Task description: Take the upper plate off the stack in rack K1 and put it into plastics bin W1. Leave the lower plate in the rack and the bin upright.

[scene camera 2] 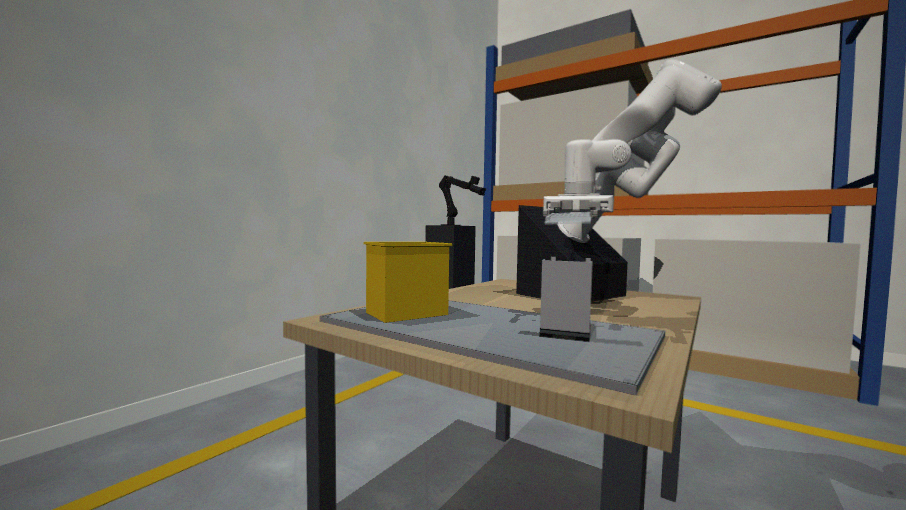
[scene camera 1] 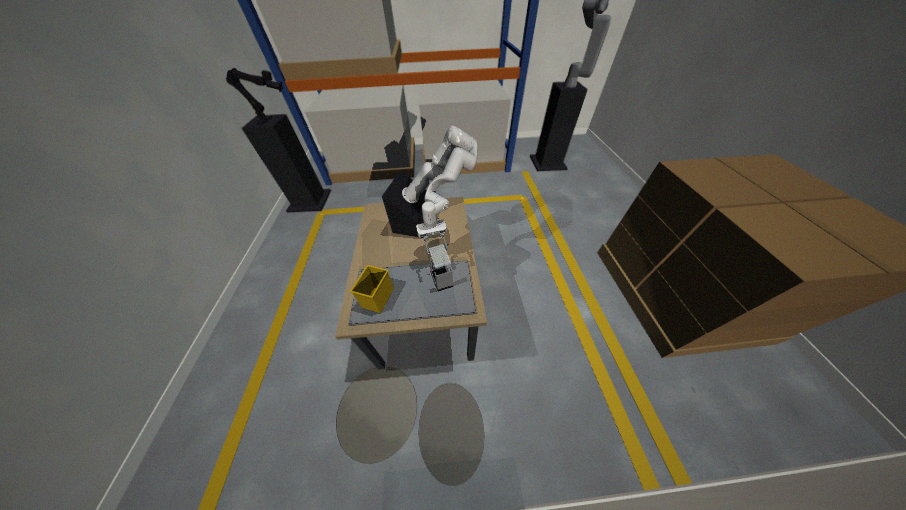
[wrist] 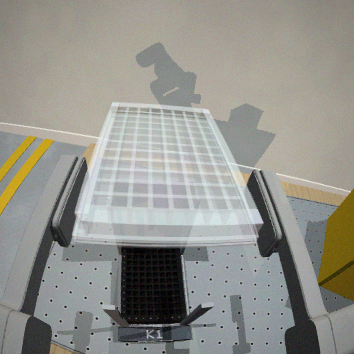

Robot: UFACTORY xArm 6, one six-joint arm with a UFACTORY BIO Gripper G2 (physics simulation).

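Frame: origin at the arm's base, x ahead, y left, z up, level; metres.
Where they show: hand at its tool point: (scene camera 2: 570, 214) (scene camera 1: 436, 248) (wrist: 168, 206); arm's base at its link origin: (scene camera 2: 572, 231) (scene camera 1: 410, 195).
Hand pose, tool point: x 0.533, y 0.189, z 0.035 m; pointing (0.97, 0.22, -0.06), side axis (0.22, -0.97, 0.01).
Note:
Things, the pixels of their top centre, and the offset from my tool point. Level surfaces: height alone.
- clear upper plate at its top centre: (wrist: 165, 131) (scene camera 2: 569, 210) (scene camera 1: 439, 253) dx +0.046, dy +0.014, dz +0.006 m
- Rack K1 at its top centre: (wrist: 155, 244) (scene camera 2: 569, 258) (scene camera 1: 439, 263) dx +0.028, dy +0.010, dz -0.096 m
- dark gridded lower plate at its top centre: (wrist: 151, 277) dx +0.037, dy +0.013, dz -0.217 m
- yellow bin W1 at its top centre: (scene camera 2: 407, 242) (scene camera 1: 369, 280) dx +0.142, dy -0.360, dz -0.071 m
- grey perforated board at its surface level: dz -0.251 m
The clear upper plate (scene camera 1: 439, 255) (scene camera 2: 568, 217) (wrist: 167, 165) is between my gripper's fingers, well above the rack. My gripper (scene camera 1: 437, 247) (scene camera 2: 575, 216) (wrist: 169, 210) is shut on its two long sides. Rack K1 (scene camera 1: 442, 280) (scene camera 2: 566, 294) (wrist: 126, 334) stands upright below, its label showing in the wrist view. A dark gridded lower plate (wrist: 152, 285) lies in the rack; its far end is hidden behind the held plate. The yellow bin W1 (scene camera 1: 381, 295) (scene camera 2: 407, 283) (wrist: 342, 245) stands upright and open-topped, to the left of the rack in both scene views.
Rack and bin stand on a grey perforated board (scene camera 1: 421, 306) (scene camera 2: 494, 332) (wrist: 225, 285) on the wooden table (scene camera 1: 405, 328) (scene camera 2: 646, 421). The arm's black pedestal (scene camera 1: 396, 214) (scene camera 2: 531, 253) is at the table's back. Two other arms on black stands (scene camera 1: 282, 158) (scene camera 1: 561, 120) are beyond the table.

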